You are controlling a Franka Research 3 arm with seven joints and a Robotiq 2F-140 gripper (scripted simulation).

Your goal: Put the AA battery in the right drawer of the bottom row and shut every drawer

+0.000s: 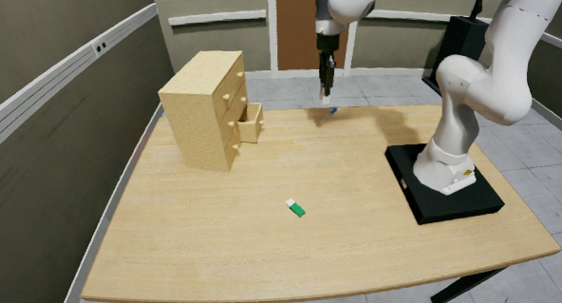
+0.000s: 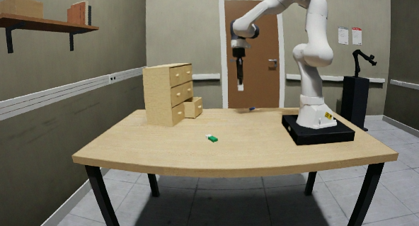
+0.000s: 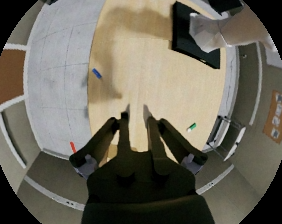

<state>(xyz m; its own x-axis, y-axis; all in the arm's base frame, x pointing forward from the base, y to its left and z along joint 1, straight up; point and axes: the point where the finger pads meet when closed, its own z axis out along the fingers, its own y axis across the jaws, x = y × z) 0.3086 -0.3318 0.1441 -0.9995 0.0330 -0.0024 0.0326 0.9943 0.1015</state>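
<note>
Right now the AA battery is 180 mm below my hand, 130 mm to the right of it and 100 mm behind it. The rest, counted from my hand: green object: 340 mm to the left, 180 mm below, 180 mm ahead.
</note>
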